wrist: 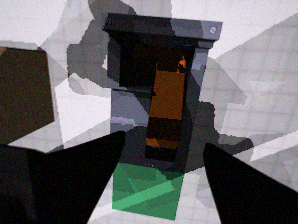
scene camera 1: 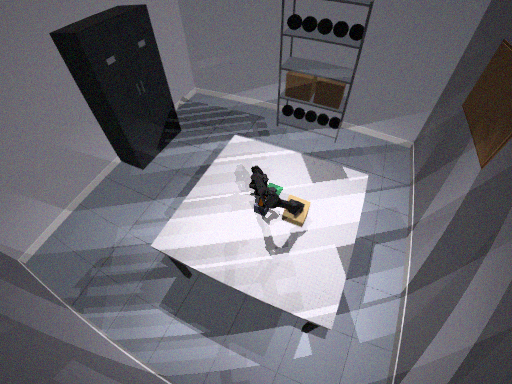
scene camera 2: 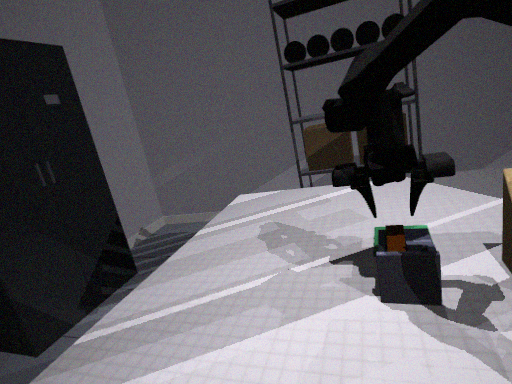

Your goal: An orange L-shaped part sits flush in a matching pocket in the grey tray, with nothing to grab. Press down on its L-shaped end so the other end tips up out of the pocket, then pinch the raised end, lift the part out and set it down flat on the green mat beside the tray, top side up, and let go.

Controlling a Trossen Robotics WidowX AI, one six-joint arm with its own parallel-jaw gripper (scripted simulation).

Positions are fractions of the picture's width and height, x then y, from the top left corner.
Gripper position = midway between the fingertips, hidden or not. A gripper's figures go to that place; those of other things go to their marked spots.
My gripper (wrist: 0.55, 0.64): 0.11 m from the lens. A green mat (wrist: 0.45, 0.84) is 0.30 m from the lens.
